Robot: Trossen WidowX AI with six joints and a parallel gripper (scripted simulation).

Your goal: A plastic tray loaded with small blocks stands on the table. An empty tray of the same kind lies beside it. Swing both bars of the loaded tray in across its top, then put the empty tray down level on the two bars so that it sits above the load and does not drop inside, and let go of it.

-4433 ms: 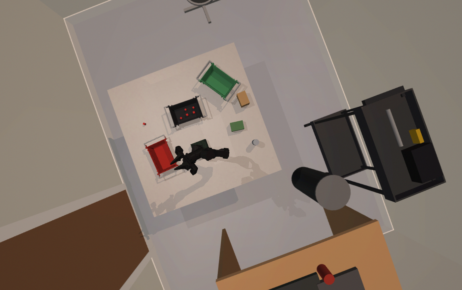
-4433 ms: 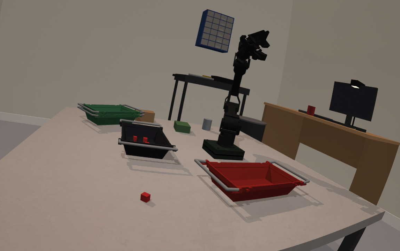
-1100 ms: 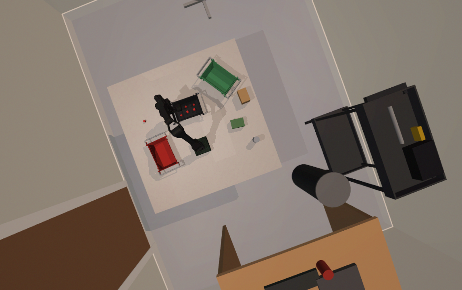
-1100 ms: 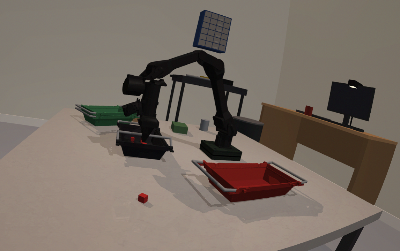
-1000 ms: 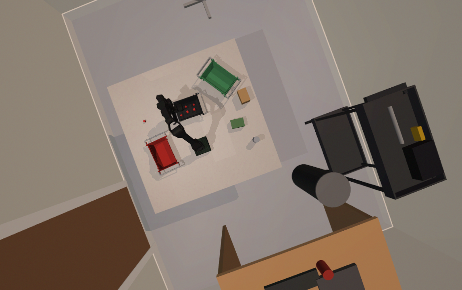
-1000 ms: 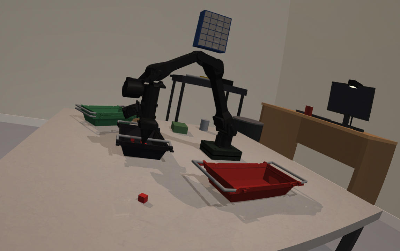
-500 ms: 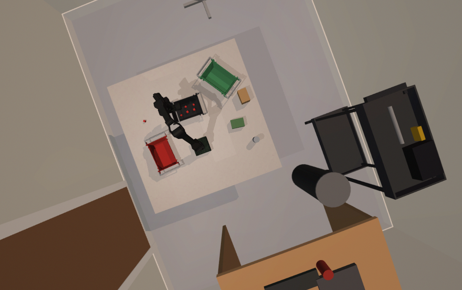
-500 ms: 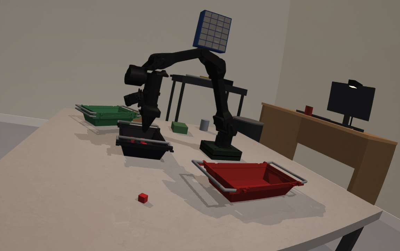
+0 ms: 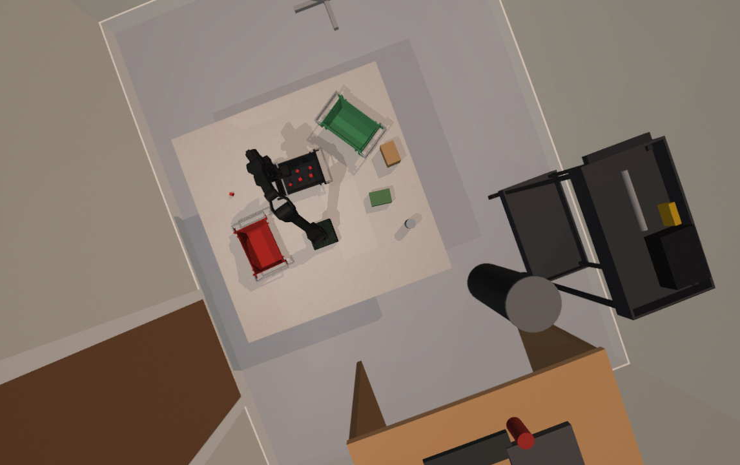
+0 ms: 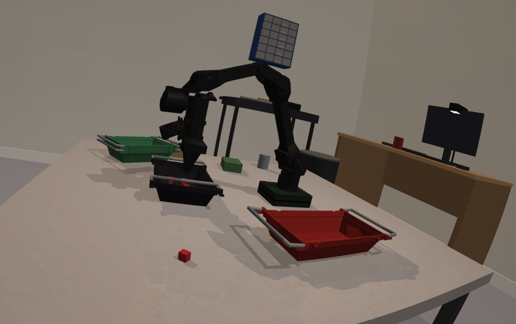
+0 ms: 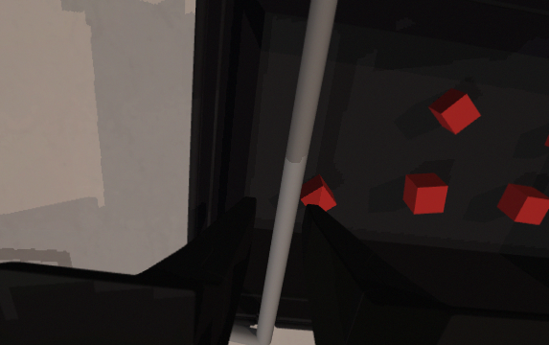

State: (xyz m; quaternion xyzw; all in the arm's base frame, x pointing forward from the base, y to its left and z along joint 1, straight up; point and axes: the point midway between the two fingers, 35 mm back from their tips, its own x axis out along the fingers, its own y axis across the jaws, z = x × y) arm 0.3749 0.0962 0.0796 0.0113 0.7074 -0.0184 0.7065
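My gripper tip is 310 mm past the red tray, 250 mm to the right of it and 40 mm above it. From my gripper tip the other things lie so: tan box 630 mm to the right, 80 mm behind, 60 mm below; green box 490 mm to the right, 290 mm behind, 70 mm below; grey cylinder 600 mm to the right, 500 mm behind, 50 mm below.
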